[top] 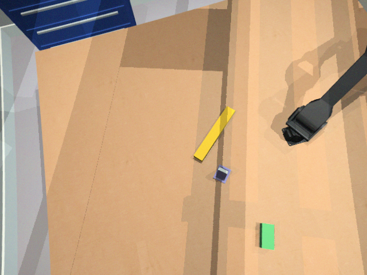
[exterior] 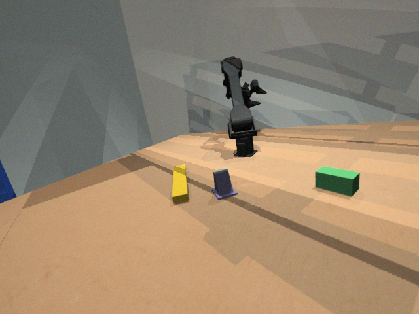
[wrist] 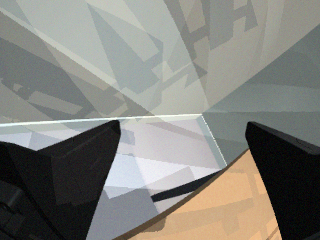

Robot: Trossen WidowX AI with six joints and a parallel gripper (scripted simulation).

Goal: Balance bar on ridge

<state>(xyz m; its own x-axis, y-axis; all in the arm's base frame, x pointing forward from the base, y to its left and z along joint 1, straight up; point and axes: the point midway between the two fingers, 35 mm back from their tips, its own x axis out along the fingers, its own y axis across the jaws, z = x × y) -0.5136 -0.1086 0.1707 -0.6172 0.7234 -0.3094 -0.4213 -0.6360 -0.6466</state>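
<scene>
My gripper tip is 79 cm short of the yellow bar and 15 cm above it. Also, from my gripper tip: green block (75 cm ahead, 35 cm to the left, 14 cm below).
</scene>
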